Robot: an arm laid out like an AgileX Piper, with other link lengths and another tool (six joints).
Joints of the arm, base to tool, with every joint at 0 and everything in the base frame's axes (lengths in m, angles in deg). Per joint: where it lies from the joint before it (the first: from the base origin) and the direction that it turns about. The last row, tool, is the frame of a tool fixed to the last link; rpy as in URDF.
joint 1: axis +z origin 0 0 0.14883
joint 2: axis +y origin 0 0 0
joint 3: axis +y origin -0.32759 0 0.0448
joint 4: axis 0.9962 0 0.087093 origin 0.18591 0 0.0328
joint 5: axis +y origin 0 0 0
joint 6: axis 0.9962 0 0.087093 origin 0.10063 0 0.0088
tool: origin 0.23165 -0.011 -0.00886 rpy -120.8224 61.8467 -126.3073
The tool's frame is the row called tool.
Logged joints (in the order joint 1, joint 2, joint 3, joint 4, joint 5, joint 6), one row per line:
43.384, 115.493, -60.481, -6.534, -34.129, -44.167
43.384, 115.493, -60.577, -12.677, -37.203, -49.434
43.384, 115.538, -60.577, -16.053, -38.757, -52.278
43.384, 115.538, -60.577, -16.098, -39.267, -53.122
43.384, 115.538, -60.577, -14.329, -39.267, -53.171
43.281, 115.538, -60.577, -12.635, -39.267, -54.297
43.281, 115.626, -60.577, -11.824, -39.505, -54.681
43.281, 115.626, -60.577, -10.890, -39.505, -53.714
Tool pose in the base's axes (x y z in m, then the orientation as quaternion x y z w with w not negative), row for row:
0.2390, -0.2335, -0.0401, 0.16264, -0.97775, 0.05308, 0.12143
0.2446, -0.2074, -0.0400, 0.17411, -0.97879, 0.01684, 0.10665
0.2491, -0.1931, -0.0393, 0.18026, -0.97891, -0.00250, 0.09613
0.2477, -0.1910, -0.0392, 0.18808, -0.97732, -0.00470, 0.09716
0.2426, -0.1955, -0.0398, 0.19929, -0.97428, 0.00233, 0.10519
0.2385, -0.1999, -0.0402, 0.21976, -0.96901, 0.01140, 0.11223
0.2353, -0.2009, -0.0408, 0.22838, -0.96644, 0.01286, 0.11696
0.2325, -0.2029, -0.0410, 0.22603, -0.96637, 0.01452, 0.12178
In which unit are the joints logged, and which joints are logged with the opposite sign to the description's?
The joints are logged in degrees. Opposite sign: joint 1, joint 4, joint 5.
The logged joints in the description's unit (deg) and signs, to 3 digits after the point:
-43.384, 115.493, -60.481, 6.534, 34.129, -44.167
-43.384, 115.493, -60.577, 12.677, 37.203, -49.434
-43.384, 115.538, -60.577, 16.053, 38.757, -52.278
-43.384, 115.538, -60.577, 16.098, 39.267, -53.122
-43.384, 115.538, -60.577, 14.329, 39.267, -53.171
-43.281, 115.538, -60.577, 12.635, 39.267, -54.297
-43.281, 115.626, -60.577, 11.824, 39.505, -54.681
-43.281, 115.626, -60.577, 10.890, 39.505, -53.714

